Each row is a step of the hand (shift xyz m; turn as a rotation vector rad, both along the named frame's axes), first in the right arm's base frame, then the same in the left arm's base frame.
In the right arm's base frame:
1: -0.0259 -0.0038 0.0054 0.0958 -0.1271 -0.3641
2: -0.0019 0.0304 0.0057 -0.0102 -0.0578 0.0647
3: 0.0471 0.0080 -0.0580 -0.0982 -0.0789 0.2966
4: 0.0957 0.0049 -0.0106 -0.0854 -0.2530 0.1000
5: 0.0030 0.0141 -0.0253 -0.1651 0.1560 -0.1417
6: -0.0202 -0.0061 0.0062 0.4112 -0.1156 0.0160
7: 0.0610 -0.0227 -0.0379 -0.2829 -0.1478 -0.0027
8: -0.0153 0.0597 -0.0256 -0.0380 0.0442 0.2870
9: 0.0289 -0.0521 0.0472 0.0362 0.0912 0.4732
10: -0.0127 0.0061 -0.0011 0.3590 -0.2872 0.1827
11: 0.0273 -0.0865 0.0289 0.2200 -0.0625 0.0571
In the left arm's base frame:
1: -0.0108 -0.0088 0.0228 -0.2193 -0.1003 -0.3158
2: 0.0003 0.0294 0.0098 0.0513 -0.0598 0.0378
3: -0.0188 0.0178 -0.0705 0.1852 -0.1012 0.2435
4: 0.0483 0.0232 -0.0802 0.0543 -0.2663 0.0862
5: -0.0198 0.0148 -0.0154 -0.2273 0.1241 0.0679
6: -0.0065 -0.0099 0.0185 0.2703 -0.0354 -0.3292
7: 0.0086 -0.0100 -0.0741 -0.1561 -0.1989 0.1948
8: -0.0356 0.0561 0.0060 0.2010 0.0313 0.2107
9: 0.0601 -0.0464 -0.0023 0.3886 0.0884 0.2734
10: -0.0091 0.0036 0.0102 0.3892 -0.2166 -0.2152
11: 0.0481 -0.0802 -0.0177 0.1833 -0.0204 -0.1468

